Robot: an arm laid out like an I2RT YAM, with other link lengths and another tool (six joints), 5 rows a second.
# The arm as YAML. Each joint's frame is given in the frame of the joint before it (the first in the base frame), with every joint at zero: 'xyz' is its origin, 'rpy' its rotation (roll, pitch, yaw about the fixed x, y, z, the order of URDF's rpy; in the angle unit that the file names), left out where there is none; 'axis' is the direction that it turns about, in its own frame. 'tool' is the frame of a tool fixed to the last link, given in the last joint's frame.
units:
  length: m
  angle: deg
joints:
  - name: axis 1
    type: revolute
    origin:
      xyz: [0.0, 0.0, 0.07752]
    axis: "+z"
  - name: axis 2
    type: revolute
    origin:
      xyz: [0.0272, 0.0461, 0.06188]
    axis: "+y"
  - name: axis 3
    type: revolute
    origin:
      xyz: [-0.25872, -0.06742, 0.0]
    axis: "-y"
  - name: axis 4
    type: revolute
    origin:
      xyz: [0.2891, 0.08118, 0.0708]
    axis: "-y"
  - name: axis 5
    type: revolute
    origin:
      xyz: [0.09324, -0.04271, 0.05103]
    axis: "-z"
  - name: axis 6
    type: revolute
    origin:
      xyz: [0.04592, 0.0, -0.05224]
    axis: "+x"
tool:
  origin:
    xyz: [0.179, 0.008, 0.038]
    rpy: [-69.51, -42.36, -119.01]
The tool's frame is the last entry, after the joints.
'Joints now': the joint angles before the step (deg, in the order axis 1, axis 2, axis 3, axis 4, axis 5, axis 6). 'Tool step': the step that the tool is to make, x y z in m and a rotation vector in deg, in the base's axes. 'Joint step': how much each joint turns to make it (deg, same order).
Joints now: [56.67, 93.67, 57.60, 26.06, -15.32, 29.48]
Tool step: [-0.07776, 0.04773, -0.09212, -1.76, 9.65, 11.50]
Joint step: [6.25, 11.61, -1.58, 8.90, -6.72, 6.50]
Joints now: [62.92, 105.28, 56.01, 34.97, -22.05, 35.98]
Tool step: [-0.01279, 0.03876, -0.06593, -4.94, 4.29, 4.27]
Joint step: [1.53, 12.52, 9.00, -2.48, -3.11, 0.83]
